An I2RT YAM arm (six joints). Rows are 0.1 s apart.
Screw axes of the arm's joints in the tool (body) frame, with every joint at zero. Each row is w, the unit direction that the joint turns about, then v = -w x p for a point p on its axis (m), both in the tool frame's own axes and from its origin. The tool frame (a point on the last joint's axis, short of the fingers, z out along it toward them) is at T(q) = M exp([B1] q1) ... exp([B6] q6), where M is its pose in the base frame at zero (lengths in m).
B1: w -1 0 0 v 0 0.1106 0
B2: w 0 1 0 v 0.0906 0 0.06
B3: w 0 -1 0 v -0.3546 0 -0.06
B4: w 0 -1 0 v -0.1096 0 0
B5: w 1 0 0 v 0 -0.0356 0
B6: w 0 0 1 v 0 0 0
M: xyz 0.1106 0 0.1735 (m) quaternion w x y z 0.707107 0 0.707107 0
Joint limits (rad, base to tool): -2.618..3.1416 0..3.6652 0..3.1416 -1.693..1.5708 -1.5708..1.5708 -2.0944..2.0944
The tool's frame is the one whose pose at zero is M.
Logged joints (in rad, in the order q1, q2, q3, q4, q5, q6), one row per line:
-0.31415, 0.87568, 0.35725, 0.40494, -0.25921, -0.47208
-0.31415, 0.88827, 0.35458, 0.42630, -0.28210, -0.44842
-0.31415, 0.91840, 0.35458, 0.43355, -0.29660, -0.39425
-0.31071, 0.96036, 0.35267, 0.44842, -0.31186, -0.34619
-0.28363, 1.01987, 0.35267, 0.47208, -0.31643, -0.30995
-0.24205, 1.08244, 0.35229, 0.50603, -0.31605, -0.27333
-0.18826, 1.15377, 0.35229, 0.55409, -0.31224, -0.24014
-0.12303, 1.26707, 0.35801, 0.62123, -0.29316, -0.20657
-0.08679, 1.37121, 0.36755, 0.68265, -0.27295, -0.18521
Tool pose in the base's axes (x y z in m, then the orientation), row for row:
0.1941, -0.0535, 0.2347, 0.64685, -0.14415, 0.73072, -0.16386
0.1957, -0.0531, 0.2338, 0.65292, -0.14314, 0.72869, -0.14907
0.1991, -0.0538, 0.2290, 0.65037, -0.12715, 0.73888, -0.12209
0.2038, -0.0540, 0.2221, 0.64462, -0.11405, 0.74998, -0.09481
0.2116, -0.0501, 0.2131, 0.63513, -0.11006, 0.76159, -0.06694
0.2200, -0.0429, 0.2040, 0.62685, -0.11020, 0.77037, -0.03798
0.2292, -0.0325, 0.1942, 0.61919, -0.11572, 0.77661, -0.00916
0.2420, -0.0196, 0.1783, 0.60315, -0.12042, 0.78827, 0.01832
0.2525, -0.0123, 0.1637, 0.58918, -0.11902, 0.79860, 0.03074
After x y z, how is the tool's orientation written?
As a quaternion, w x y z.
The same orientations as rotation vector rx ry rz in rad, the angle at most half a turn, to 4 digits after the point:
-0.3279, 1.6621, -0.3727
-0.3248, 1.6535, -0.3383
-0.2888, 1.6783, -0.2773
-0.2597, 1.7075, -0.2159
-0.2515, 1.7405, -0.1530
-0.2527, 1.7665, -0.0871
-0.2662, 1.7863, -0.0211
-0.2788, 1.8250, 0.0424
-0.2771, 1.8596, 0.0716

